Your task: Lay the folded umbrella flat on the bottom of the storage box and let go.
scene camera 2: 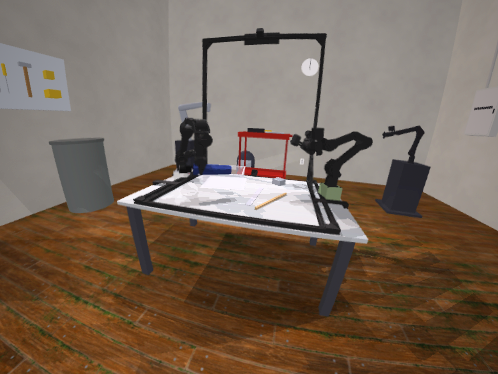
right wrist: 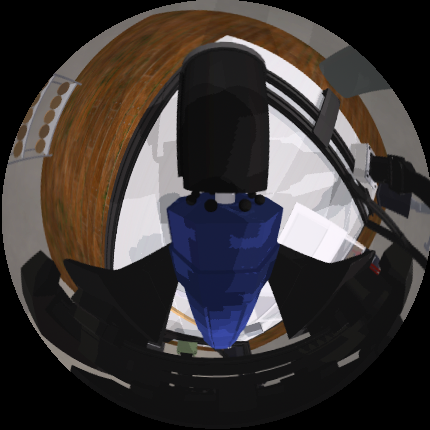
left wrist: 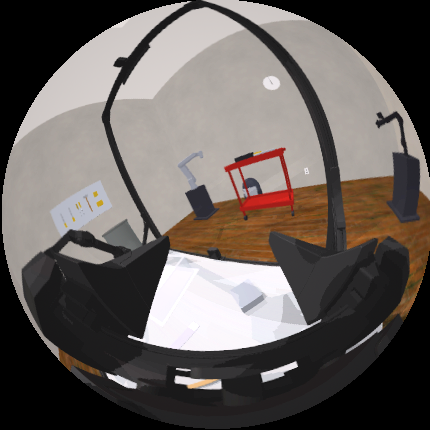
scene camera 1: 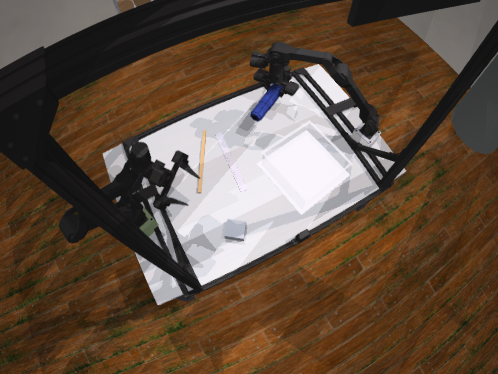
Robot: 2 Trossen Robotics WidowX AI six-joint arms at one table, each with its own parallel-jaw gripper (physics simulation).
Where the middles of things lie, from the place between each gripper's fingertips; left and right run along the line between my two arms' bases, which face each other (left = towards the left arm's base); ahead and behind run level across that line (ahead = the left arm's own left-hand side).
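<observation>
Storage box (scene camera 1: pixel 305 163): 90 mm below my right hand, 310 mm behind it and 10 mm to the left of it.
My left hand: 250 mm above the storage box, 60 mm short of it and 460 mm to the left of it.
</observation>
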